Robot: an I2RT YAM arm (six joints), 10 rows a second.
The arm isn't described. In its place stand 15 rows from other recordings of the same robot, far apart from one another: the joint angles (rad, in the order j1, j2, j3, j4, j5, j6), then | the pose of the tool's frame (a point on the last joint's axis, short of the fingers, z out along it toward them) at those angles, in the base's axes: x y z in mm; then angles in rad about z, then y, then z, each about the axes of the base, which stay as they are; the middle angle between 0 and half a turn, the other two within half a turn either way.
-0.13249, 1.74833, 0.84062, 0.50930, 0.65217, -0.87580 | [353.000 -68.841 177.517 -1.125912 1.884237 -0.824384]
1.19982, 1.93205, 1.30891, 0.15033, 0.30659, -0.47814 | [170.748 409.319 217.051 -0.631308 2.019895 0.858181]
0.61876, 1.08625, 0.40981, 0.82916, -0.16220, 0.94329 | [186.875 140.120 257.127 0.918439 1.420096 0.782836]
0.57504, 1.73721, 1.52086, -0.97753, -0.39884, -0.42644 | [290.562 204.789 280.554 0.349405 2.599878 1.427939]
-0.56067, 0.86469, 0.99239, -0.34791, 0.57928, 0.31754 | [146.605 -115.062 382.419 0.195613 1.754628 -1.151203]
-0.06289, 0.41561, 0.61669, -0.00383, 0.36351, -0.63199 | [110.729 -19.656 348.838 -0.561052 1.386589 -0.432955]
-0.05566, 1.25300, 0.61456, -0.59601, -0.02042, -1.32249 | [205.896 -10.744 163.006 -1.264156 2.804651 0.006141]
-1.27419, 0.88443, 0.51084, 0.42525, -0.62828, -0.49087 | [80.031 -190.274 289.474 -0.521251 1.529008 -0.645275]
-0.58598, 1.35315, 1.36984, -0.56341, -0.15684, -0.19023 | [253.200 -161.387 378.601 -0.095453 2.110063 -0.402929]
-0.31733, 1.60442, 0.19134, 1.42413, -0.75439, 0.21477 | [222.842 -47.526 145.921 0.207202 1.562744 0.437090]
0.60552, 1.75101, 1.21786, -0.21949, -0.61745, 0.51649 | [304.002 235.520 229.952 1.013338 2.161990 1.377154]
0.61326, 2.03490, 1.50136, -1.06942, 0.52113, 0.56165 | [317.899 202.059 171.814 -1.073683 2.619562 -1.013496]
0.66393, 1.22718, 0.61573, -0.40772, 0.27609, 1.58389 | [181.487 129.678 178.360 1.166875 2.531194 0.168315]
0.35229, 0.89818, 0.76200, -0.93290, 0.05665, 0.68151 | [150.004 52.998 250.142 0.578654 2.636960 0.234914]
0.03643, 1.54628, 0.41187, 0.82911, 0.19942, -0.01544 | [275.391 2.980 148.012 -0.077791 1.869857 -0.172386]
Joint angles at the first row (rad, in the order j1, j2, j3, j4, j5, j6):
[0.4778, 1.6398, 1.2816, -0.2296, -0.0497, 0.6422]
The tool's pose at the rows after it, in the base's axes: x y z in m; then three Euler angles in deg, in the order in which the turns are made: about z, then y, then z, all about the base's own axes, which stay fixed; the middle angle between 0 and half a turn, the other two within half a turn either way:
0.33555 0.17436 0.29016 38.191 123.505 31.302
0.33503 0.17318 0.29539 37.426 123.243 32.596
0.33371 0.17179 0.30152 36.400 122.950 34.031
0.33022 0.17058 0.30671 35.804 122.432 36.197
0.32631 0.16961 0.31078 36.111 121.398 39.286
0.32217 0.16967 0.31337 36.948 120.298 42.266
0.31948 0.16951 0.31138 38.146 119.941 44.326
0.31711 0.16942 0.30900 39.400 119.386 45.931
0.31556 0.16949 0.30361 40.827 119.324 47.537
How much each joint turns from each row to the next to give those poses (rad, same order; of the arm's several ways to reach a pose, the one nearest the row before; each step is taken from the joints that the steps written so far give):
[-0.0043, -0.0083, 0.0053, -0.0118, -0.0110, -0.0159]
[-0.0043, -0.0062, 0.0129, -0.0156, -0.0226, -0.0279]
[-0.0040, -0.0090, 0.0134, -0.0188, -0.0247, -0.0334]
[-0.0019, -0.0158, 0.0016, -0.0110, -0.0340, -0.0311]
[-0.0024, -0.0173, -0.0070, 0.0028, -0.0494, -0.0222]
[0.0008, -0.0159, -0.0114, 0.0092, -0.0461, -0.0087]
[-0.0001, -0.0085, -0.0175, 0.0105, -0.0317, 0.0032]
[0.0003, -0.0081, -0.0200, 0.0177, -0.0254, 0.0097]
[-0.0002, -0.0023, -0.0230, 0.0172, -0.0244, 0.0101]

